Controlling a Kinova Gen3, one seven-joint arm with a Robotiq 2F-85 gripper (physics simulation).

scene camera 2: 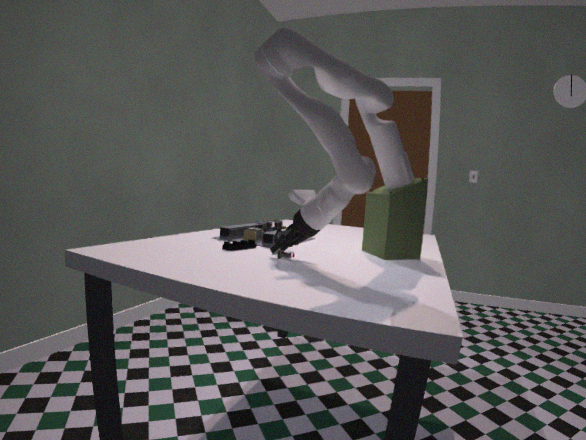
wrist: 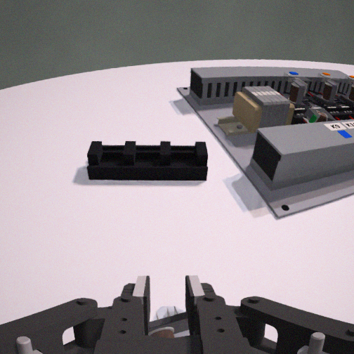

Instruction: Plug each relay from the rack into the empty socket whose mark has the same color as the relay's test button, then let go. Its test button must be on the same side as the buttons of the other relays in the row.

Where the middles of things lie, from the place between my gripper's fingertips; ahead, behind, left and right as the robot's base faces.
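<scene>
Black rack [wrist: 129,161]: 10 mm to the left of my hand and 130 mm ahead of it.
</scene>
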